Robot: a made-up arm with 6 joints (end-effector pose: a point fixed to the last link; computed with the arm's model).
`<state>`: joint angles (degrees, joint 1 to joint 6).
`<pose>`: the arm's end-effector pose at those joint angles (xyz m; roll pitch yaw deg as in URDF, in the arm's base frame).
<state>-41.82 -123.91 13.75 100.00 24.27 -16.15</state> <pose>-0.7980 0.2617 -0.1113 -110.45 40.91 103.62</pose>
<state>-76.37 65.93 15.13 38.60 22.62 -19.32</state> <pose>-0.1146 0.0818 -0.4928 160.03 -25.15 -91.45</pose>
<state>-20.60 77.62 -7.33 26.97 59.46 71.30</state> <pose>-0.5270 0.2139 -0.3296 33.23 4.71 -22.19</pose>
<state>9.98 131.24 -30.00 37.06 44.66 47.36</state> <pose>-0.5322 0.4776 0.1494 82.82 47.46 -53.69</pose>
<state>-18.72 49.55 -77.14 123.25 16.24 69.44</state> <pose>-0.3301 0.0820 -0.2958 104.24 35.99 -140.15</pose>
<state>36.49 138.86 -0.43 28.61 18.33 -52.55</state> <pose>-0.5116 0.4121 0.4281 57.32 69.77 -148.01</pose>
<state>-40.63 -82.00 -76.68 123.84 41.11 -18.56</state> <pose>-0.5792 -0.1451 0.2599 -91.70 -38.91 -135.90</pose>
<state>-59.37 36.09 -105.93 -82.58 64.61 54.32</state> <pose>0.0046 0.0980 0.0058 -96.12 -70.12 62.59</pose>
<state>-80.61 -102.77 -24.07 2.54 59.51 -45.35</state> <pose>-0.7061 -0.0457 -0.2706 -170.95 -21.39 125.63</pose>
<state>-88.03 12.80 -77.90 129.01 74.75 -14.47</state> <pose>0.0465 -0.1332 -0.0724 -79.86 -27.35 -50.23</pose>
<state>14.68 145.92 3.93 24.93 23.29 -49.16</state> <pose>-0.6193 0.4220 0.2951 -170.35 83.29 -8.00</pose>
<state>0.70 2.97 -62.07 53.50 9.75 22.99</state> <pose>-0.4484 -0.1327 0.0424 -166.50 -58.41 -171.54</pose>
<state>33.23 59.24 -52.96 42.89 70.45 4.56</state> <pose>-0.5428 0.1627 -0.0198 70.17 19.36 -94.18</pose>
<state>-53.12 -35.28 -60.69 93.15 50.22 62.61</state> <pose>-0.4287 -0.2842 -0.0653 -179.71 -22.44 -173.50</pose>
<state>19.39 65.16 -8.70 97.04 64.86 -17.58</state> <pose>-0.7422 0.1110 0.0195 83.52 21.41 -140.54</pose>
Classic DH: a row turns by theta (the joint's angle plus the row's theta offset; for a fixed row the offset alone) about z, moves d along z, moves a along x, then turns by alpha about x. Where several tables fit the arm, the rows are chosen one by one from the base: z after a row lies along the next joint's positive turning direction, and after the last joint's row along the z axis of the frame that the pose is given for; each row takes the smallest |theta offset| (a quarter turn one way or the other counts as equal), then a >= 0, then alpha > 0; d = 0 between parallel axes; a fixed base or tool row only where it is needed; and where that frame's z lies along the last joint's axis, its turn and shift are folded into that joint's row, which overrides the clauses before.
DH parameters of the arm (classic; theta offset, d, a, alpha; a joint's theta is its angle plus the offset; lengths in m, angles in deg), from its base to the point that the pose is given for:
base (fixed): 0 0.097 -0.119 -90
joint 1: -90 0.122 0.108 -90
joint 2: -43.17 -0.3823 -0.0724 100.51
joint 3: -79 0.2262 0.2139 135.81
joint 4: 15.17 0.3116 0.02 -90
joint 5: -83.29 0.044 -0.0112 -89.09
joint 6: -12.17 -0.1536 0.0078 -66.12
tool (fixed): 115.92 0.0183 0 0

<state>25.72 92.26 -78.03 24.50 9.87 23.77</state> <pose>-0.3623 0.2844 0.1239 99.99 -18.68 -108.20</pose>
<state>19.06 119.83 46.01 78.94 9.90 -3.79</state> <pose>-0.6976 0.0826 0.2534 57.22 21.81 -75.47</pose>
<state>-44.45 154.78 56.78 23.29 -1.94 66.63</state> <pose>-0.5672 0.1889 -0.2558 49.30 -59.31 43.77</pose>
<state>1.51 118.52 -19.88 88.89 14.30 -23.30</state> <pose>-0.6600 0.3489 0.0028 91.89 36.81 -149.41</pose>
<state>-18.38 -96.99 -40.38 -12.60 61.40 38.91</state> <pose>-0.6112 -0.1019 0.4497 -132.26 -22.46 24.82</pose>
